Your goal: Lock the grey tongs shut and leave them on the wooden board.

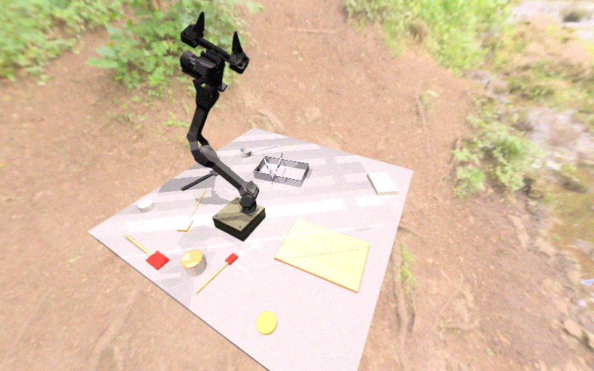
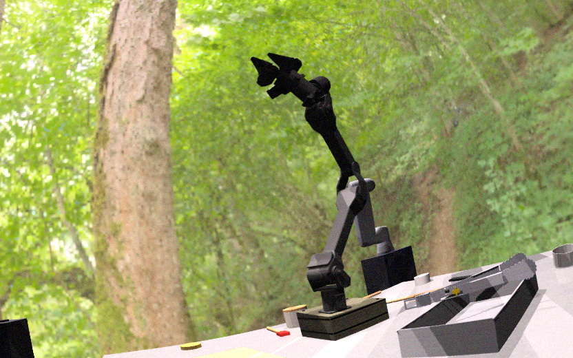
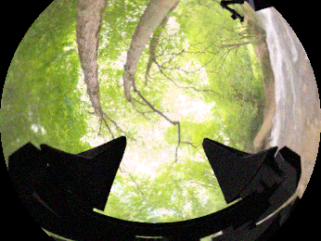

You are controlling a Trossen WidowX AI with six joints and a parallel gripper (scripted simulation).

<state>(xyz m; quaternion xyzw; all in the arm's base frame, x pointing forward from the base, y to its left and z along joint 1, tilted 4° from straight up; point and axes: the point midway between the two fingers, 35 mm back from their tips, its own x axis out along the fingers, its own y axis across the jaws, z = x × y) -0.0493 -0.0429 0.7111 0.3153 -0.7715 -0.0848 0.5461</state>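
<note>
The roasting tin lies 79 cm below my gripper tip, 41 cm ahead of it and 11 cm to the left of it. Round my gripper tip: wooden board 81 cm below, 35 cm to the right, 2 cm ahead; then black spatula 81 cm below, 51 cm to the left, 16 cm ahead; then yellow disc 80 cm below, 33 cm behind, 31 cm to the right.
</note>
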